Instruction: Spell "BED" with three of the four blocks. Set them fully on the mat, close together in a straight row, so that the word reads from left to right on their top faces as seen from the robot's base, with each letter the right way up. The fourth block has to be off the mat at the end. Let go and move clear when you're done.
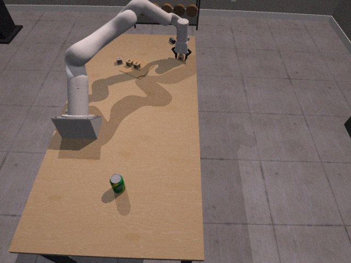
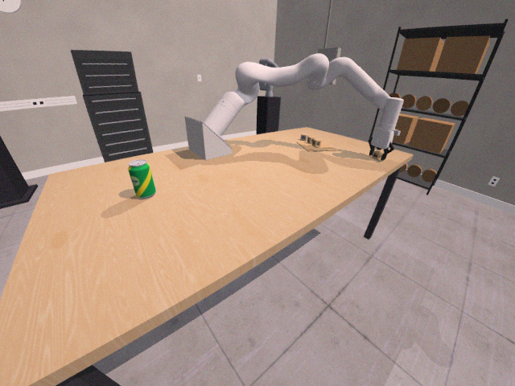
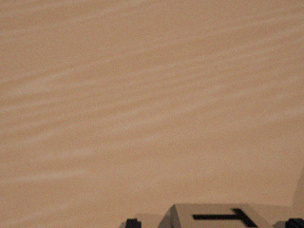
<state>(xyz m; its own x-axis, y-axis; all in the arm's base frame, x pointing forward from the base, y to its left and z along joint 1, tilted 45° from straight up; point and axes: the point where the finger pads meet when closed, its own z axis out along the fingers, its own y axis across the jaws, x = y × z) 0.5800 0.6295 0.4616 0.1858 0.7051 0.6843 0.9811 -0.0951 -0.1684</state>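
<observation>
The wooden letter block lies right at my hand. Round my hand: green can (270 mm behind, 1170 mm to the right, 40 mm above); tan mat (340 mm behind, 150 mm to the right, 20 mm below); small dark object (90 mm behind, 250 mm to the left).
</observation>
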